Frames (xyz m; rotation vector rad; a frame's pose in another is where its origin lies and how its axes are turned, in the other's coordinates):
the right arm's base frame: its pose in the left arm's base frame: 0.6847 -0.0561 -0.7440 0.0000 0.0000 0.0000
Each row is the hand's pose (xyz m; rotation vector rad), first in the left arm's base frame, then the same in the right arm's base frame.
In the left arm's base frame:
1: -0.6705 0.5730 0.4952 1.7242 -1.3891 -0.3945
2: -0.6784 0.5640 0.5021 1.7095 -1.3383 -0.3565
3: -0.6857 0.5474 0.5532 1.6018 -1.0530 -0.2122
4: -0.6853 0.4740 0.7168 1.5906 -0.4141 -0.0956
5: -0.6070 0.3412 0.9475 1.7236 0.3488 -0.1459
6: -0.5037 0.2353 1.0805 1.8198 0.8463 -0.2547
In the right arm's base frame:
1: -1.3552 0.6291 1.2392 1.7242 -1.3891 -0.3945
2: -1.3631 0.6201 1.2461 1.7095 -1.3383 -0.3565
3: -1.3704 0.6035 1.2972 1.6018 -1.0530 -0.2122
4: -1.3700 0.5301 1.4608 1.5906 -0.4141 -0.0956
5: -1.2917 0.3973 1.6915 1.7236 0.3488 -0.1459
6: -1.1884 0.2914 1.8245 1.8198 0.8463 -0.2547

